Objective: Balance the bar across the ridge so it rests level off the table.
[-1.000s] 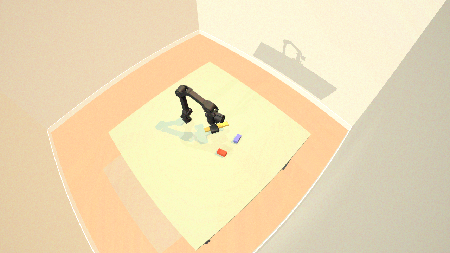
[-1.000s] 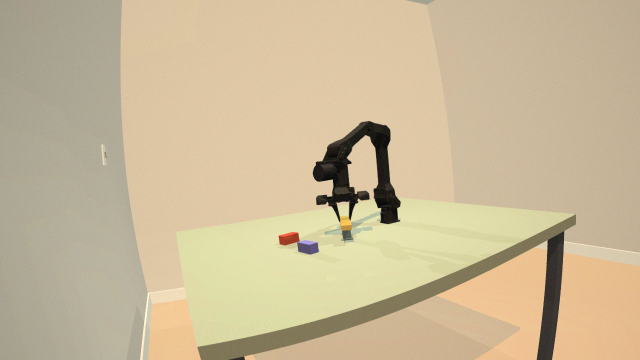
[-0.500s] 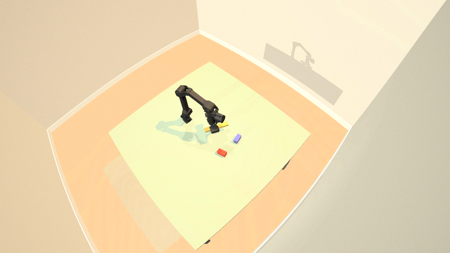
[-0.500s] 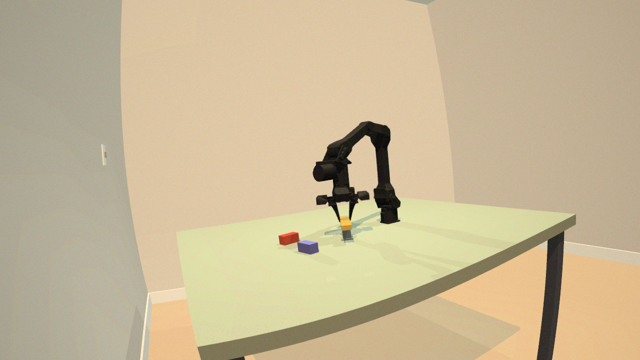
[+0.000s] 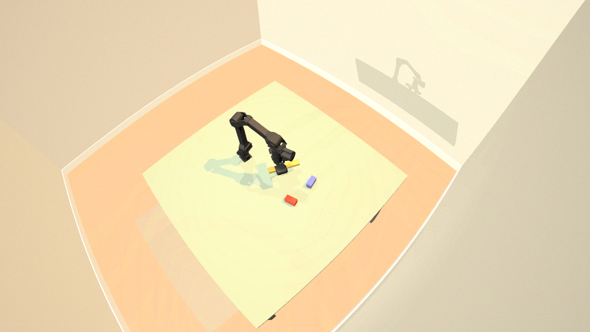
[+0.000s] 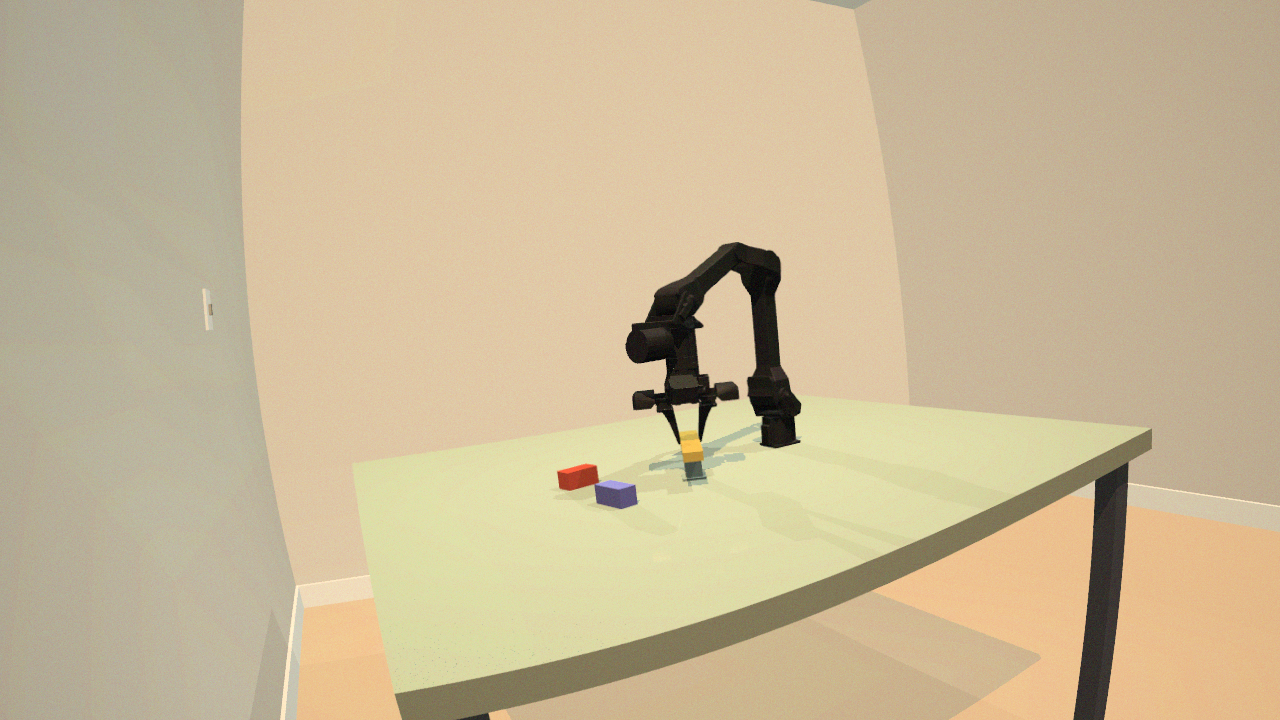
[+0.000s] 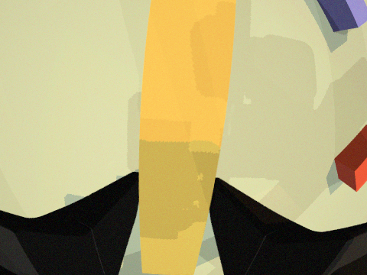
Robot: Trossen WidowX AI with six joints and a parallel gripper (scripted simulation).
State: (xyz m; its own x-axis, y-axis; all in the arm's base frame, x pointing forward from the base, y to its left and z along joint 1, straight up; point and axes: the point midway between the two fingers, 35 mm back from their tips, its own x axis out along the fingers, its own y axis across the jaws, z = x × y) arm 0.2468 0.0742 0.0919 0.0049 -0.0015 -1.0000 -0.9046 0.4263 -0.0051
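The yellow bar is 30 mm to the left of my gripper tip and 10 mm ahead of it. The rest, counted from my gripper tip: purple block: 190 mm ahead, 90 mm to the left, 40 mm below; then red block: 190 mm ahead, 80 mm to the right, 40 mm below.
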